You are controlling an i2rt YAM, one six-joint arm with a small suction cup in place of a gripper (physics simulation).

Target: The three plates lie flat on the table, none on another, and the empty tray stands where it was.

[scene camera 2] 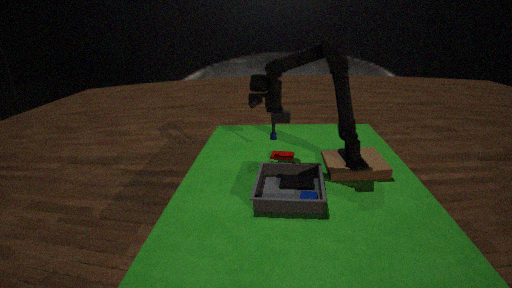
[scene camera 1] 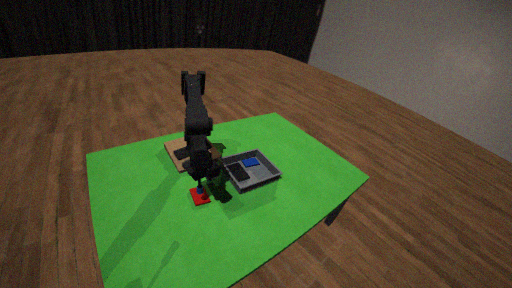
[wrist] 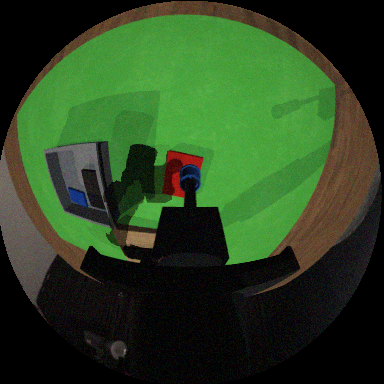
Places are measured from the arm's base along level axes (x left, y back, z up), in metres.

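Where they show: hand at its tool point: [scene camera 2: 273, 138] [scene camera 1: 200, 191] [wrist: 189, 173]; arm's base at its link origin: [scene camera 2: 352, 159] [wrist: 150, 253].
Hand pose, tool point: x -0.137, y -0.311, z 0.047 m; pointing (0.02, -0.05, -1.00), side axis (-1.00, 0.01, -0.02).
Observation:
Each offset is from my tool point to the centre of the thing. Level surfaces: height alone.
The red plate @[dx +0.019, dy +0.037, dz -0.071 m] [scene camera 1: 199, 199] [scene camera 2: 282, 155] [wrist: 175, 170] lies flat on the green table top. My suction cup [scene camera 1: 200, 190] [scene camera 2: 273, 135] [wrist: 190, 177] is off and empty. It hangs above the red plate, with a visible gap between them in scene camera 2. The grey tray @[dx +0.304, dy +0.036, dz -0.050 m] [scene camera 1: 262, 183] [scene camera 2: 290, 206] [wrist: 75, 162] stands upright on the table. The blue plate @[dx +0.364, dy +0.090, dz -0.068 m] [scene camera 1: 250, 162] [scene camera 2: 308, 195] [wrist: 78, 196] and the black plate @[dx +0.253, dy +0.068, dz -0.068 m] [scene camera 1: 237, 171] [scene camera 2: 295, 184] [wrist: 91, 184] lie inside it on its floor, side by side. Shadow darkens part of the tray.
The arm's wooden base board [scene camera 1: 174, 154] [scene camera 2: 357, 174] [wrist: 140, 239] stands beside the tray. The arm reaches from it over the green table @[dz -0.075 m] [scene camera 1: 310, 165] [scene camera 2: 210, 240] [wrist: 240, 65]. The arm's shadow falls between the red plate and the tray.

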